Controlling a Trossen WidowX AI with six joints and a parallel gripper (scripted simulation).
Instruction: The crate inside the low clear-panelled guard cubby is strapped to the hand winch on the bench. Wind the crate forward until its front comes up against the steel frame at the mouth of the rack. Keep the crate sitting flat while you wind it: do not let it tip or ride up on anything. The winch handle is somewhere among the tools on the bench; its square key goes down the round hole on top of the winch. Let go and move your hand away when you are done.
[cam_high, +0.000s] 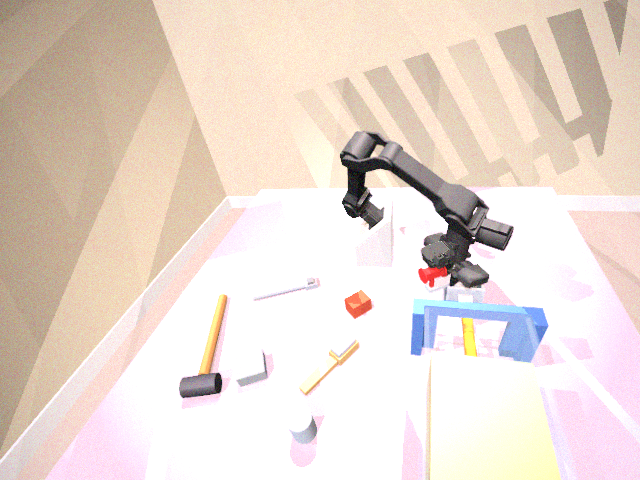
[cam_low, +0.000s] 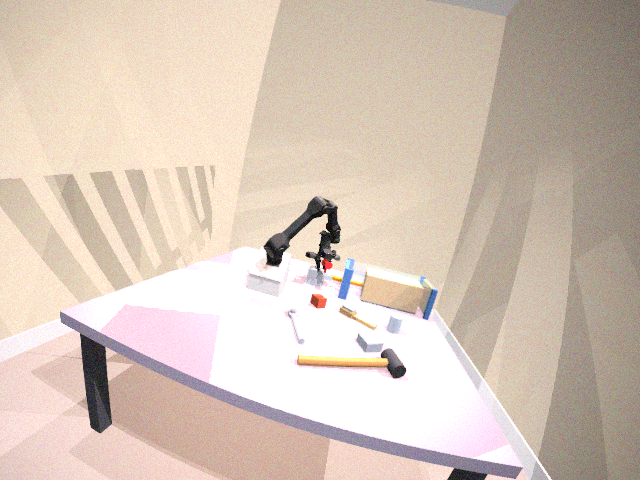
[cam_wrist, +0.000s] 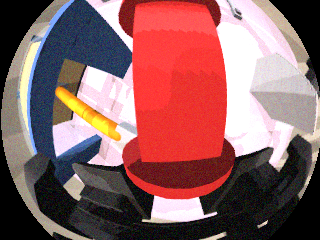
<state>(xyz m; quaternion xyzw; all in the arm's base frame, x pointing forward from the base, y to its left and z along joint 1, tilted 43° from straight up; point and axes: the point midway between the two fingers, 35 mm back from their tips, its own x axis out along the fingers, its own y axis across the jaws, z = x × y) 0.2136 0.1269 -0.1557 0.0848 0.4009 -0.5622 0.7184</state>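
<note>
Now: the crank handle 10 mm ahead of my gripper tip, 10 mm to the right of it and 20 mm above it. Round my gripper tip: grey winch 40 mm behind, 40 mm to the left, 60 mm below; then frame 140 mm ahead, 40 mm to the left, 20 mm above; then red knob 20 mm ahead, 40 mm to the right, 50 mm above.
</note>
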